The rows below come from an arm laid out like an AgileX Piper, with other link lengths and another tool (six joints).
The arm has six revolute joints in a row. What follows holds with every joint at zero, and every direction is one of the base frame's.
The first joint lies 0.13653 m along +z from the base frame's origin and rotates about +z.
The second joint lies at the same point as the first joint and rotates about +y.
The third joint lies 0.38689 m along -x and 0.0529 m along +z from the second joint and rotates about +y.
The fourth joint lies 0.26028 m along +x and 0.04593 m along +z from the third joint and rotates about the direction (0.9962, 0, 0.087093).
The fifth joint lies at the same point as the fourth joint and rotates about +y.
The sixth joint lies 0.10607 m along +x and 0.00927 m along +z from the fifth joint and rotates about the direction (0.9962, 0, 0.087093).
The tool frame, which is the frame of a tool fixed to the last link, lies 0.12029 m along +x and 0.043 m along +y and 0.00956 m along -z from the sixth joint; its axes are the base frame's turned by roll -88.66, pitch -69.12 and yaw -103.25 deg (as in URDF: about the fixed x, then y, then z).
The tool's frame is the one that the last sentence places.
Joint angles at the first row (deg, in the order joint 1, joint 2, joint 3, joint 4, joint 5, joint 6):
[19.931 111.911 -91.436 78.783 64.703 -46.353]
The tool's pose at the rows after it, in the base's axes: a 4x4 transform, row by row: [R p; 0 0 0 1], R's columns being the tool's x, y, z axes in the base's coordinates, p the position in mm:
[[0.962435 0.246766 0.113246 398.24], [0.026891 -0.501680 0.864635 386.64], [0.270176 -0.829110 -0.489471 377.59], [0 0 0 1]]
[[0.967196 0.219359 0.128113 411.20], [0.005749 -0.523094 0.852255 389.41], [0.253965 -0.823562 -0.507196 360.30], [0 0 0 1]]
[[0.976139 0.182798 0.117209 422.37], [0.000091 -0.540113 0.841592 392.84], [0.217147 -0.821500 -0.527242 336.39], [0 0 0 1]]
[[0.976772 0.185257 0.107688 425.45], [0.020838 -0.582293 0.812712 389.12], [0.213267 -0.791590 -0.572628 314.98], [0 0 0 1]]
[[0.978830 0.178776 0.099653 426.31], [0.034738 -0.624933 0.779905 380.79], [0.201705 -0.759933 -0.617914 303.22], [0 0 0 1]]
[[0.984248 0.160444 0.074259 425.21], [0.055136 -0.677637 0.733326 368.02], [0.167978 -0.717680 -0.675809 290.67], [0 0 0 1]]
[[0.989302 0.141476 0.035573 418.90], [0.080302 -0.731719 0.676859 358.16], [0.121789 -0.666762 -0.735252 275.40], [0 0 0 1]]
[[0.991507 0.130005 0.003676 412.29], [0.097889 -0.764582 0.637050 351.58], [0.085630 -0.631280 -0.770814 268.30], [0 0 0 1]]
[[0.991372 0.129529 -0.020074 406.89], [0.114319 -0.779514 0.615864 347.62], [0.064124 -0.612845 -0.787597 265.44], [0 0 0 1]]
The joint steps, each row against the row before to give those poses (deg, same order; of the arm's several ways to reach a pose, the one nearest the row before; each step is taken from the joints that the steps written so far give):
[0.898 0.687 0.000 0.000 -1.940 -0.123]
[-0.001 1.692 0.001 -0.112 -1.715 -0.116]
[0.000 2.522 -0.001 0.000 -0.633 0.000]
[-0.266 1.127 0.000 -3.064 -0.232 0.245]
[-0.579 0.063 -0.137 -3.855 0.150 2.023]
[-0.850 -0.001 -0.474 -5.418 1.231 3.804]
[-0.185 0.000 -0.002 -5.586 1.318 3.991]
[0.000 -0.204 -0.101 -3.713 1.419 2.973]
[0.000 -0.126 -0.100 -1.913 1.298 1.361]

